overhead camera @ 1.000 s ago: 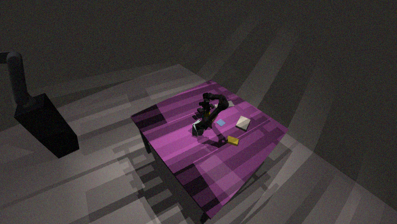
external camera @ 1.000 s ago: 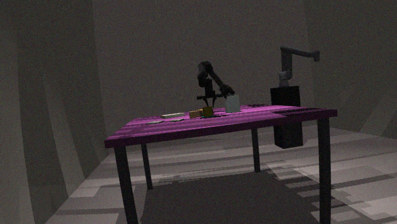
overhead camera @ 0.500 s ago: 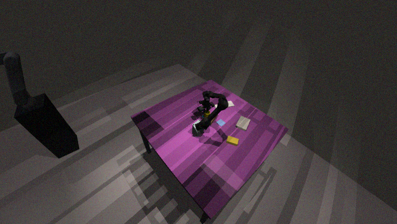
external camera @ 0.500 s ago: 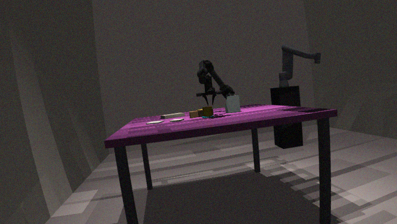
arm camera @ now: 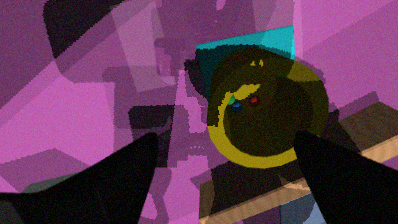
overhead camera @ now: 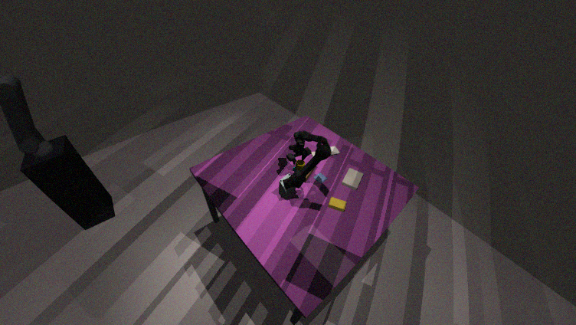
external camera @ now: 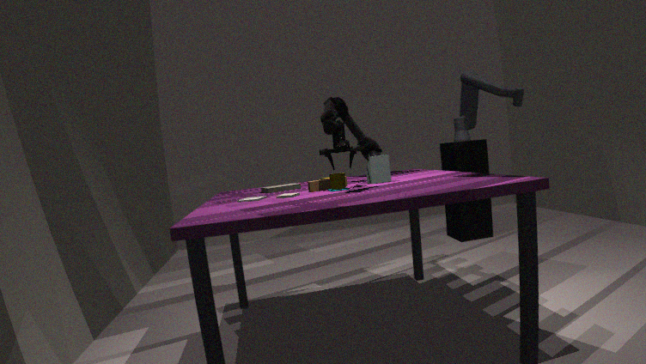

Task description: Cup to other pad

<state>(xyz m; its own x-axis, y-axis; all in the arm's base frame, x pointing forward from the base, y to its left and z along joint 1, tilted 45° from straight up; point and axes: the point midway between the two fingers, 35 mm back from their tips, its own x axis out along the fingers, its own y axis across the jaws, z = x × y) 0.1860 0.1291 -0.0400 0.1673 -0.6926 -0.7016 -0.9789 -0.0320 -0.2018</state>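
The yellow cup lies 50 mm below my gripper tip and 20 mm ahead of it. From my gripper tip the other things lie so: wooden block (80 mm to the right, 80 mm below, 60 mm ahead); then blue pad (160 mm to the right, 100 mm below, 100 mm ahead).
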